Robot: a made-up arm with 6 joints.
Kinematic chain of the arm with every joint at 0, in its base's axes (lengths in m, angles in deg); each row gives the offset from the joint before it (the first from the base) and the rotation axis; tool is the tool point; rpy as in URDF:
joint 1: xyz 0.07 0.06 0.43 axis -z
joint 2: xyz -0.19 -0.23 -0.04 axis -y
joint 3: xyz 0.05 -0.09 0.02 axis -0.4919 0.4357 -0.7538
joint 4: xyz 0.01 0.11 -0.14 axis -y
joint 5: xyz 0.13 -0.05 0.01 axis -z
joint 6: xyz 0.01 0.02 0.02 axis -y
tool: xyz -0.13 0.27 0.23 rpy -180 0 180
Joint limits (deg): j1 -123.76..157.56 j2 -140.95..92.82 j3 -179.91..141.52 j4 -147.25..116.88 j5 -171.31..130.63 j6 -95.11..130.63
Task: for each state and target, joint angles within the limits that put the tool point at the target. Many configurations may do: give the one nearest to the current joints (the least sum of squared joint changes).
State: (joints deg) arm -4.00 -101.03 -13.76 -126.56 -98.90 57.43
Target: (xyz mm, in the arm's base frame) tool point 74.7 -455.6 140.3
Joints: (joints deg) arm -25.83 -89.82 -17.73 -125.81 -90.60 53.47
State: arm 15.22 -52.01 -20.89 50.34 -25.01 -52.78
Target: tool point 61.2 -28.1 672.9
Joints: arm 9.19 -62.38 -34.65 47.06 -3.89 -60.71
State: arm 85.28 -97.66 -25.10 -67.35 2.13 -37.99
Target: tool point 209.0 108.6 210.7
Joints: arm 93.54 -89.32 -35.22 -54.11 -3.34 -32.47
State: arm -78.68 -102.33 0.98 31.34 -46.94 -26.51
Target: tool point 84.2 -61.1 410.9
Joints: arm -95.18 -102.78 27.93 26.91 -46.20 -23.36
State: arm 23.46 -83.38 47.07 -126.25 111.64 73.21
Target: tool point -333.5 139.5 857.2
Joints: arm 25.56 -105.86 49.47 -136.95 122.62 79.45
